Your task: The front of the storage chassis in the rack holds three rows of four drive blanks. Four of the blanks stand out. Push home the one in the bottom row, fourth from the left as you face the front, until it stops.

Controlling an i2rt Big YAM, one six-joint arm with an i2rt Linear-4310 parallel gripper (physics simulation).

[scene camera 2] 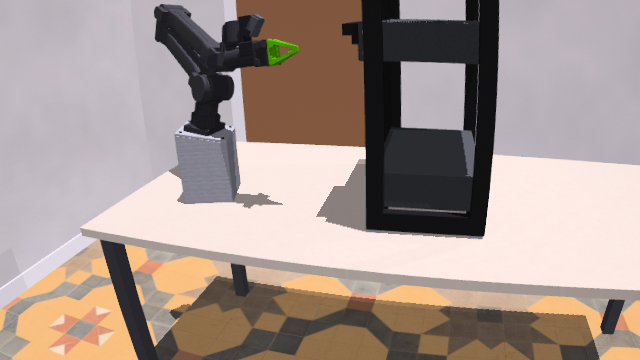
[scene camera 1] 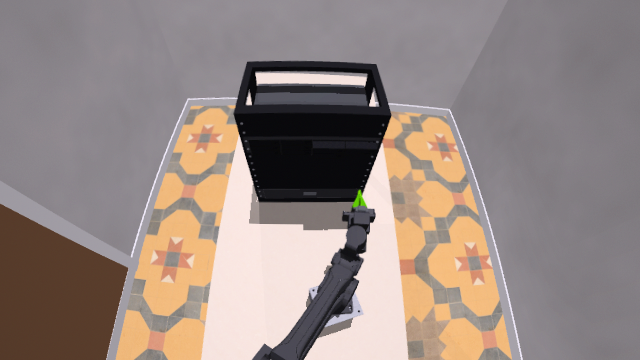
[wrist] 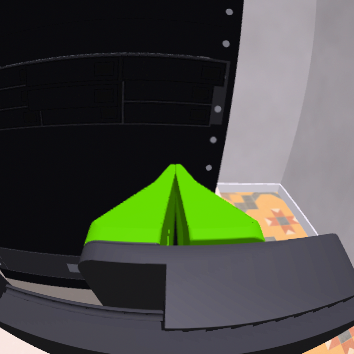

Labels:
black rack: scene camera 2 438, 169; scene camera 1; wrist
same spot on black rack: [wrist: 103, 103] = [scene camera 1: 338, 158]

